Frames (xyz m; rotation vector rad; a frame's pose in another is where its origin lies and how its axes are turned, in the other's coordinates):
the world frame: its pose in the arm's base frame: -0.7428 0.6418 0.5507 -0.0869 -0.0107 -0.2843
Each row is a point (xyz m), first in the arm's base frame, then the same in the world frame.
Working: the arm's base frame: its pose in the world frame: 0.8799 -0.3589 -0.6033 0.0869 0.0107 0.2843

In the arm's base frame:
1: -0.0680 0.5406 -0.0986
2: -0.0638 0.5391 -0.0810
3: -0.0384 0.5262 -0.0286
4: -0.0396 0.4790 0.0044
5: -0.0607 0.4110 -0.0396
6: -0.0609 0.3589 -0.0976
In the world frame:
1: 0.6612 0.1472 -0.6545
2: 0.6660 0.1455 -0.6371
3: 0.6952 0.1358 -0.5860
4: 0.7080 0.0876 -0.5572
5: 0.7058 0.0204 -0.6070
6: 0.7188 -0.0246 -0.6693

